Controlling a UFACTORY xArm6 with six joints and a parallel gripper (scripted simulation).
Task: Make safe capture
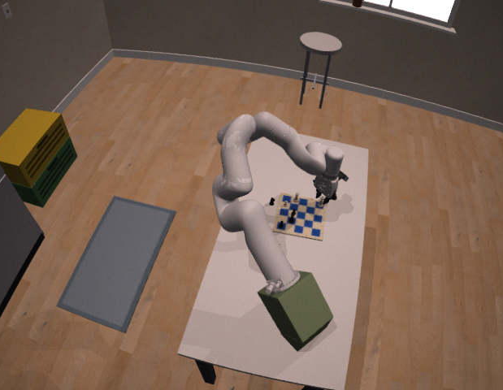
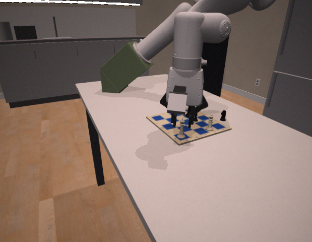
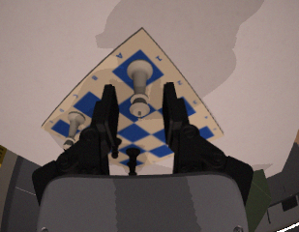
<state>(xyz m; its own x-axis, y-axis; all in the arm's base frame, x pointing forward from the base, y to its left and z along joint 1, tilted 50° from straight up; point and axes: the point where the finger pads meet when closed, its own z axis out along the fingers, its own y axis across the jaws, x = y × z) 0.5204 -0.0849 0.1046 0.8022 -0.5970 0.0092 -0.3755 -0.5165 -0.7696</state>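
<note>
Now: the white piece 30 mm below my hand. The rest, counted from my hand: black pawn: 100 mm behind, 90 mm to the left, 40 mm below; then blue-and-tan chessboard: 90 mm behind, 60 mm to the left, 60 mm below; then tall black piece: 140 mm behind, 90 mm to the left, 30 mm below.
</note>
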